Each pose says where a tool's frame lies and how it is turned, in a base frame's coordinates. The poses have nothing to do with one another.
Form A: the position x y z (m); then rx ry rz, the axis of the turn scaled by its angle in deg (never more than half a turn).
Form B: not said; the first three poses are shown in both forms.
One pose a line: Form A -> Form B
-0.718, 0.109, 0.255, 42.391, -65.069, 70.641 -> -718, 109, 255, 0.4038, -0.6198, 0.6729, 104.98
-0.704, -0.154, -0.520, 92.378, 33.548, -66.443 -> -704, -154, -520, 0.7787, 0.2828, -0.5601, 118.63
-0.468, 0.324, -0.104, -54.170, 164.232, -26.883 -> -468, 324, -104, -0.3095, 0.9384, -0.1536, 175.01
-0.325, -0.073, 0.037, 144.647, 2.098, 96.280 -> -325, -73, 37, 0.8324, 0.0121, 0.5541, 173.77
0.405, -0.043, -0.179, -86.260, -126.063, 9.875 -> 405, -43, -179, -0.5635, -0.8236, 0.0645, 153.07
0.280, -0.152, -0.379, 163.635, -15.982, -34.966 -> 280, -152, -379, 0.9735, -0.0951, -0.2080, 168.09
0.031, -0.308, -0.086, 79.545, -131.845, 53.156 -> 31, -308, -86, 0.4883, -0.8094, 0.3263, 162.90
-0.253, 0.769, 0.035, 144.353, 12.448, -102.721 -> -253, 769, 35, 0.8128, 0.0701, -0.5784, 177.61
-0.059, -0.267, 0.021, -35.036, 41.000, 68.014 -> -59, -267, 21, -0.4036, 0.4723, 0.7836, 86.80
